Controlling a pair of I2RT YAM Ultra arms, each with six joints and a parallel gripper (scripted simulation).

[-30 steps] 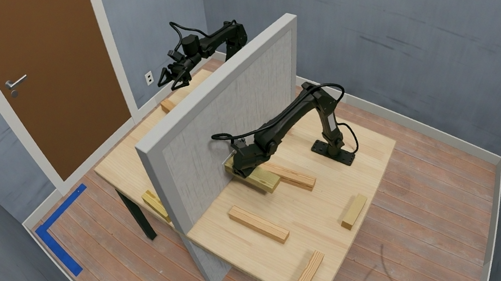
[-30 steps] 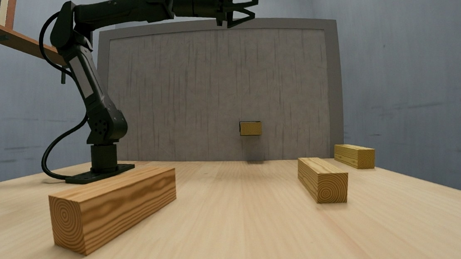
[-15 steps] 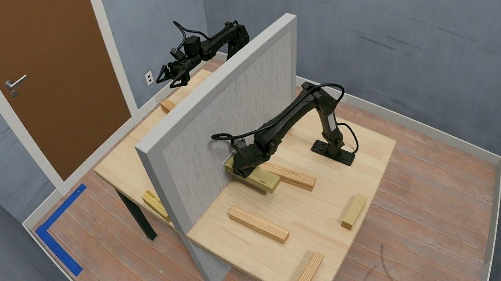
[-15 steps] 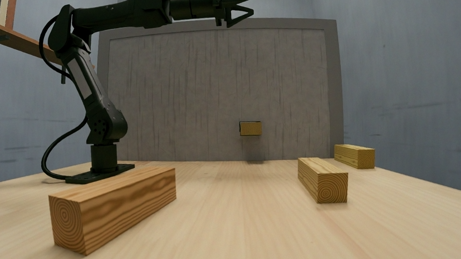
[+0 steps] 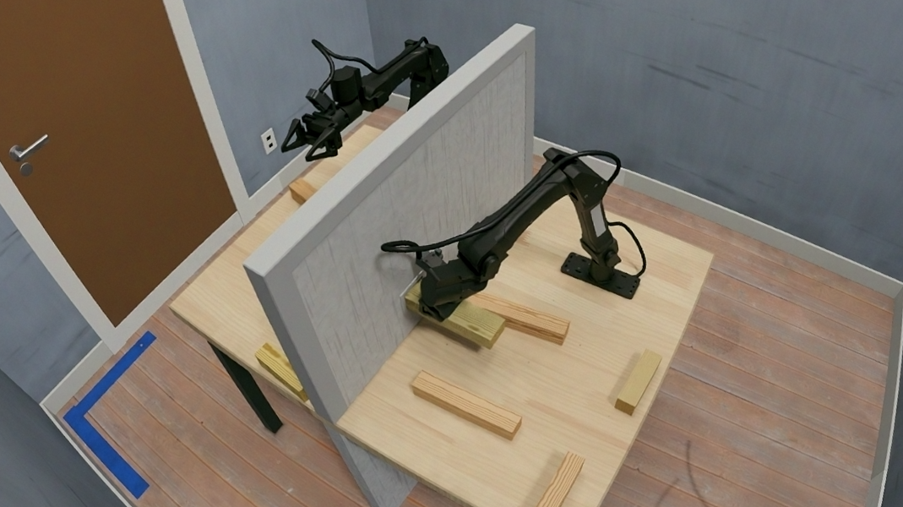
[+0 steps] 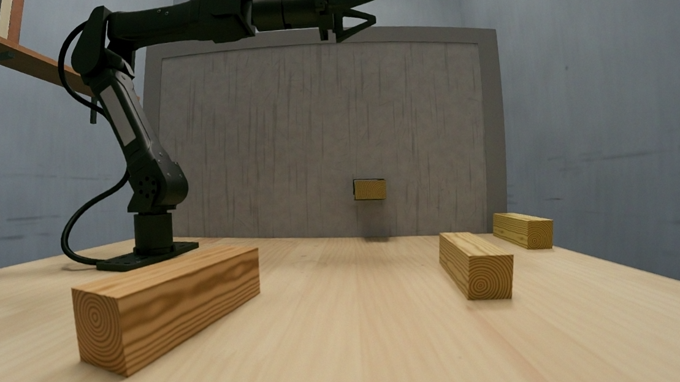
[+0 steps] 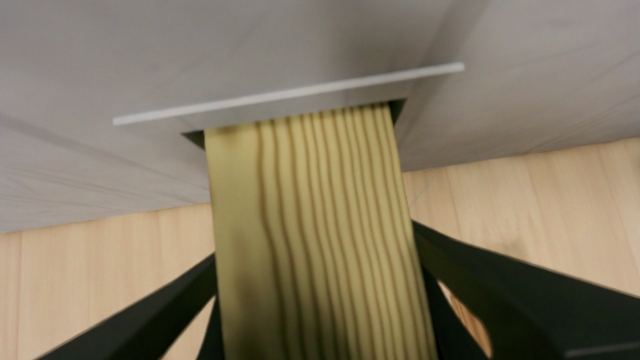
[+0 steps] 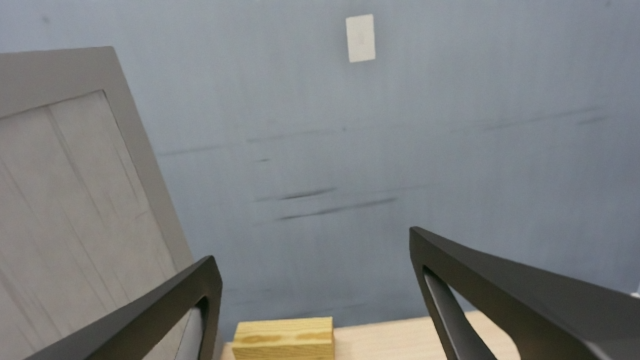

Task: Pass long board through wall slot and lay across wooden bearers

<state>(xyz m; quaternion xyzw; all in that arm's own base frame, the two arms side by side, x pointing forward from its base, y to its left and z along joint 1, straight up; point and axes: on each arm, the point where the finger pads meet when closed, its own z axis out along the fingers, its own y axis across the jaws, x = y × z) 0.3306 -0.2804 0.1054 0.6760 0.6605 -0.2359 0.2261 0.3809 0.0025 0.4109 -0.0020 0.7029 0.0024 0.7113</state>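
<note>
The wooden bearer lies 19 cm to the left of my left hand, 13 cm ahead of it and 8 cm below it. Round my left hand: thick block (56 cm to the right, 14 cm behind, 8 cm below); then long pale board (right at my left hand).
</note>
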